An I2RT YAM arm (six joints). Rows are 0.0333 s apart.
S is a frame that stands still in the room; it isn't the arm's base.
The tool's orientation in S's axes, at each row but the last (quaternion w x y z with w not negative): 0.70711 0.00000 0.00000 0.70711; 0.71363 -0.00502 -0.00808 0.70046; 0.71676 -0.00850 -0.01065 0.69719; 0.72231 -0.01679 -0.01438 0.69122; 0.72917 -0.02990 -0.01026 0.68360; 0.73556 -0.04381 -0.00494 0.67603; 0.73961 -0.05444 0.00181 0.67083; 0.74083 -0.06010 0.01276 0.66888; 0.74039 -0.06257 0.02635 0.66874; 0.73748 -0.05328 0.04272 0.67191; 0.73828 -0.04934 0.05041 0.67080; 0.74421 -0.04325 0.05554 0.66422
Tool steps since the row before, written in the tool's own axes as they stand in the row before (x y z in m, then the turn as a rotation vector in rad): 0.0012 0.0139 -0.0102 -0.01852 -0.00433 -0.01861; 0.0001 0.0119 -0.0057 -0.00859 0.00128 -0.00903; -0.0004 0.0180 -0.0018 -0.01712 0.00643 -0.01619; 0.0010 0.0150 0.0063 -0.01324 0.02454 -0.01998; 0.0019 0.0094 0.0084 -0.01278 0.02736 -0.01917; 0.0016 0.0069 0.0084 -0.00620 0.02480 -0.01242; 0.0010 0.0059 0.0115 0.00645 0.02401 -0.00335; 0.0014 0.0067 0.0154 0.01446 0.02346 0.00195; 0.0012 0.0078 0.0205 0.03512 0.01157 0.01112; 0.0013 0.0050 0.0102 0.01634 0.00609 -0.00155; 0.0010 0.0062 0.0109 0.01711 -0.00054 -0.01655; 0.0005 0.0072 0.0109 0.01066 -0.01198 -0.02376
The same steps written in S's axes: -0.0139 0.0012 -0.0102 0.00433 -0.01852 -0.01861; -0.0118 0.0003 -0.0059 -0.00127 -0.00853 -0.00909; -0.0179 0.0001 -0.0023 -0.00646 -0.01689 -0.01642; -0.0152 0.0017 0.0056 -0.02420 -0.01224 -0.02101; -0.0097 0.0027 0.0078 -0.02702 -0.01158 -0.02038; -0.0073 0.0026 0.0078 -0.02436 -0.00485 -0.01381; -0.0066 0.0025 0.0109 -0.02295 0.00838 -0.00569; -0.0075 0.0037 0.0147 -0.02189 0.01681 -0.00119; -0.0085 0.0046 0.0197 -0.00833 0.03722 0.00604; -0.0049 0.0031 0.0098 -0.00452 0.01646 -0.00386; -0.0060 0.0031 0.0106 0.00203 0.01449 -0.01879; -0.0068 0.0028 0.0108 0.01249 0.00584 -0.02513
